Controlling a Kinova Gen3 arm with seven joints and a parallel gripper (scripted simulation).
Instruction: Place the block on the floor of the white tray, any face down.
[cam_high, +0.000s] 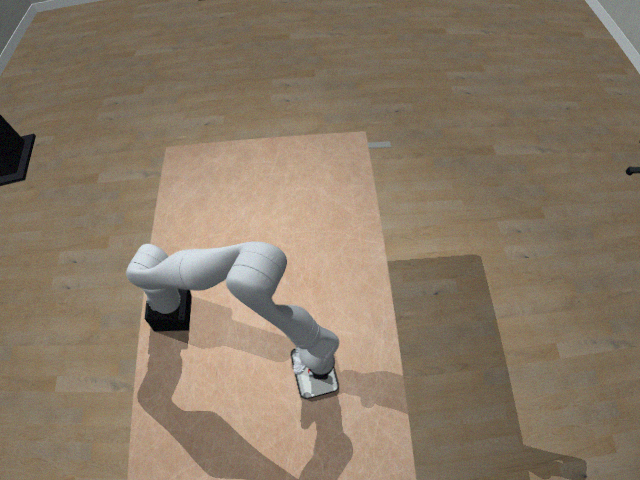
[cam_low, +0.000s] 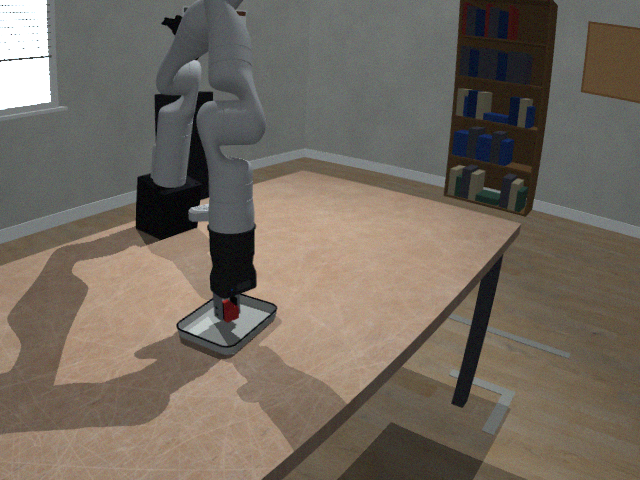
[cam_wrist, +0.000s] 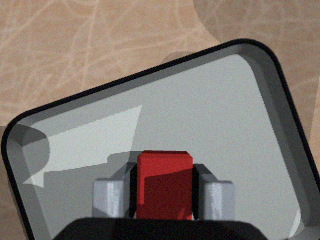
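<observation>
Now: hand 30 mm above the white tray. Also, from my hand: red block 10 mm below.
</observation>
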